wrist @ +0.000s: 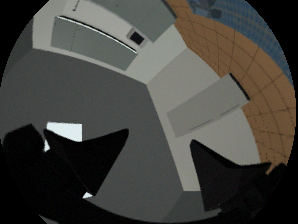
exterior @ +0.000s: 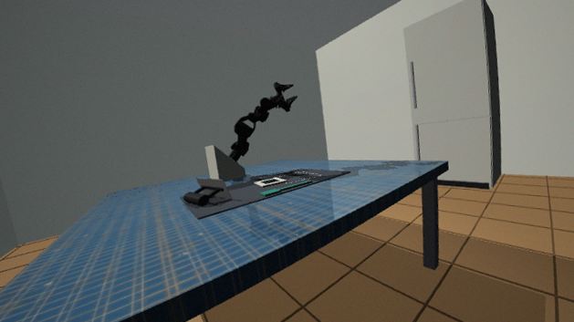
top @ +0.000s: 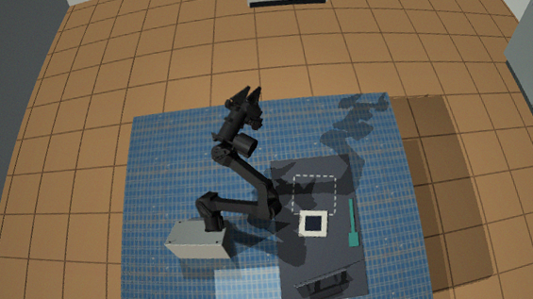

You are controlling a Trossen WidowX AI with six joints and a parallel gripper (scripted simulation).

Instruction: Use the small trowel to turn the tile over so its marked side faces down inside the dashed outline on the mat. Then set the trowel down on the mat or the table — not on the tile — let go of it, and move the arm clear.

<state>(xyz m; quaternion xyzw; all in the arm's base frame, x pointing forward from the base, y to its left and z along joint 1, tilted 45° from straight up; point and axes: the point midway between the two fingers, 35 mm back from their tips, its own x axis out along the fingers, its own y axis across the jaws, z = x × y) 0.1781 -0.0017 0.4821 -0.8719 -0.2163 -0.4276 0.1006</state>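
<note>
The teal trowel lies 340 mm ahead of my gripper tip, 380 mm to the right of it and 450 mm below it. The rest, counted from my gripper tip: white tile 180 mm ahead, 340 mm to the right, 450 mm below.
</note>
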